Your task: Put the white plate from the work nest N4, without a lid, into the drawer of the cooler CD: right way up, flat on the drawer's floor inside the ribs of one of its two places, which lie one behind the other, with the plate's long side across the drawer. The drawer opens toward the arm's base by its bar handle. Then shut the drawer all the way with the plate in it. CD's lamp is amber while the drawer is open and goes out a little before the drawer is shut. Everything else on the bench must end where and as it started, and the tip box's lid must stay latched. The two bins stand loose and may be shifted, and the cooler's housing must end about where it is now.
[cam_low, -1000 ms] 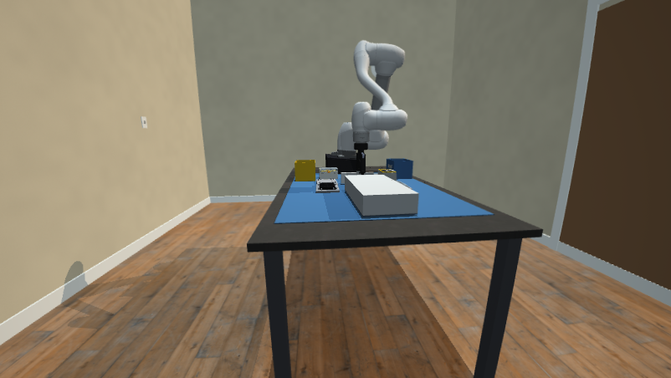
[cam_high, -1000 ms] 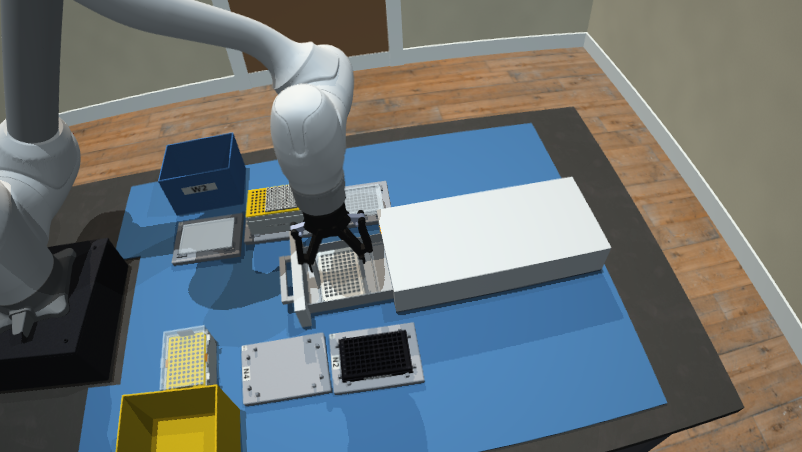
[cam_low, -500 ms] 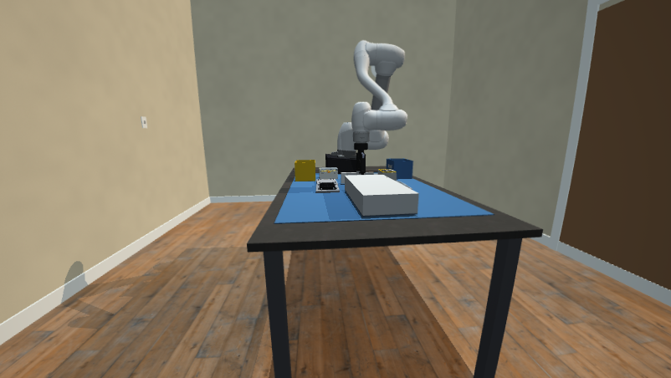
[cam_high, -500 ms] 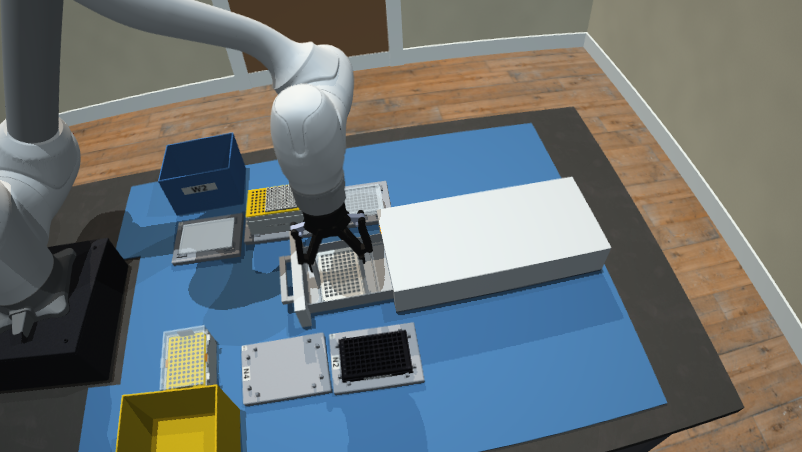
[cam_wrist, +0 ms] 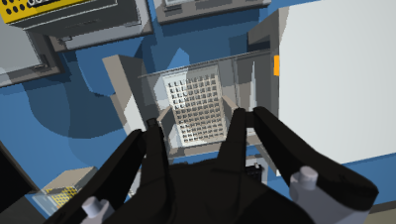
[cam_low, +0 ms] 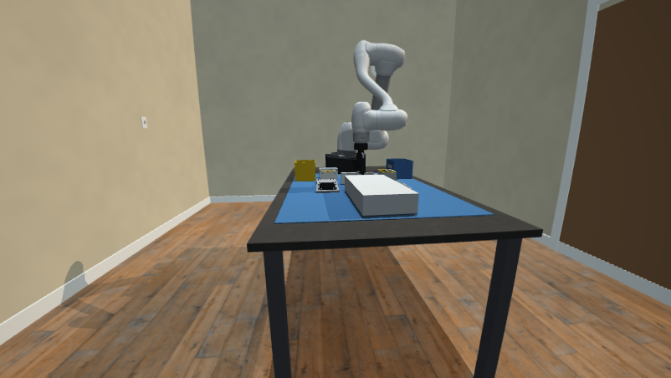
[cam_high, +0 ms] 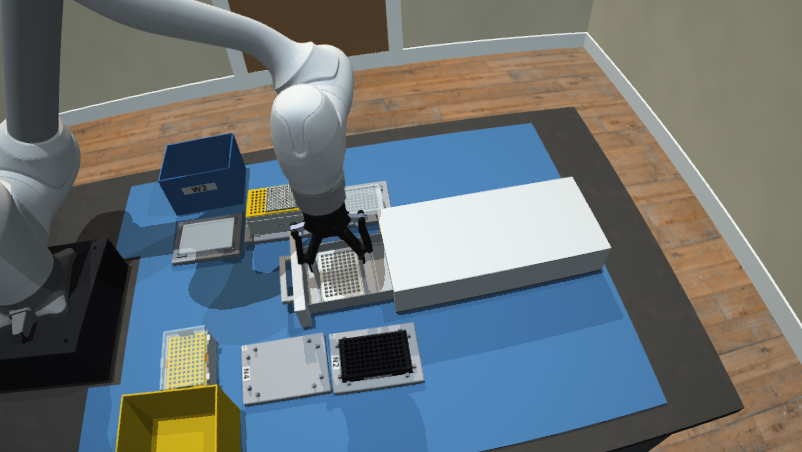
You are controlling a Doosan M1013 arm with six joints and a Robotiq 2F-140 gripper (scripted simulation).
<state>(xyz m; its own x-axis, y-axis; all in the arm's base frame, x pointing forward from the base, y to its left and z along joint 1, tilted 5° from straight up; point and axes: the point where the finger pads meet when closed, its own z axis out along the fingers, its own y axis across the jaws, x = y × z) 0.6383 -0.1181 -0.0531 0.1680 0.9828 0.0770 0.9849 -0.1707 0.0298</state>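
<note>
Right now my hand is 2 cm above the white plate. From my hand the other things lie so: white cooler CD 17 cm ahead, 3 cm to the right, 1 cm below; then drawer 3 cm ahead, 2 cm below, 1 cm to the right; then black plate 20 cm to the right, 2 cm below, 1 cm ahead.
</note>
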